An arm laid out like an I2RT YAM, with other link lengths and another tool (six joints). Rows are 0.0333 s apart.
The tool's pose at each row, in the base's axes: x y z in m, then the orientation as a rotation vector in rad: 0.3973, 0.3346, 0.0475, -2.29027, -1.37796, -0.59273; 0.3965, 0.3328, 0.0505, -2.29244, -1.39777, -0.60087; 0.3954, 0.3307, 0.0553, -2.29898, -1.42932, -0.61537; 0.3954, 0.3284, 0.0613, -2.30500, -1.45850, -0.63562; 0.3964, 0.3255, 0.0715, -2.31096, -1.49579, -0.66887; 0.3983, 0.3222, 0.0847, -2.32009, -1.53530, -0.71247; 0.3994, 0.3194, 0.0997, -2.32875, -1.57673, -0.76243; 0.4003, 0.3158, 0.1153, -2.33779, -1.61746, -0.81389; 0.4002, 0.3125, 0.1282, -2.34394, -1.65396, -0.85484; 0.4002, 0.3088, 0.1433, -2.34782, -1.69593, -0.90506; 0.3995, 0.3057, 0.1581, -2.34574, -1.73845, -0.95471
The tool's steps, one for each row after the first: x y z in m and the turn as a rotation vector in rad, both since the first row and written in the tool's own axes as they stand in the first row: 0.0000, -0.0003, -0.0036, -0.00993, -0.00427, -0.01450; 0.0006, -0.0009, -0.0089, -0.02896, -0.01202, -0.03712; 0.0022, -0.0007, -0.0151, -0.05020, -0.01605, -0.05912; 0.0061, 0.0003, -0.0249, -0.08011, -0.01718, -0.08866; 0.0117, 0.0018, -0.0374, -0.11854, -0.01653, -0.12054; 0.0184, 0.0022, -0.0512, -0.16086, -0.01432, -0.15453; 0.0247, 0.0027, -0.0659, -0.20456, -0.01232, -0.18784; 0.0293, 0.0025, -0.0784, -0.24000, -0.01250, -0.21685; 0.0348, 0.0023, -0.0929, -0.28070, -0.01063, -0.25105; 0.0404, 0.0013, -0.1070, -0.31773, -0.00713, -0.28640
